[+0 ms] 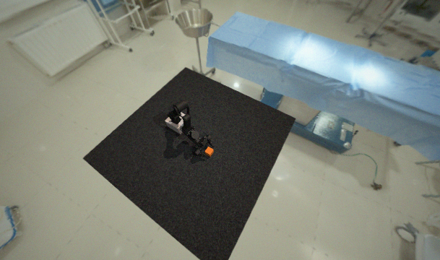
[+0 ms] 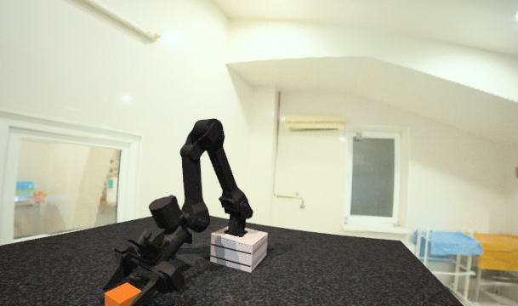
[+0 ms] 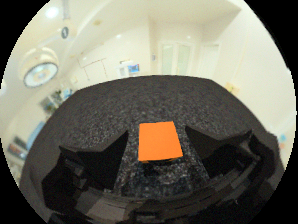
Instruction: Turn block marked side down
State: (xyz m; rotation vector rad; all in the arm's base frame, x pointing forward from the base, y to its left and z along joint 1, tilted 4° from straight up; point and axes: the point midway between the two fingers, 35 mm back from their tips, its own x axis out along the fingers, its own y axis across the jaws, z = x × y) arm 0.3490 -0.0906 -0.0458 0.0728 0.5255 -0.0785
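My gripper tip is now 30 mm past the orange block and 20 mm above it.
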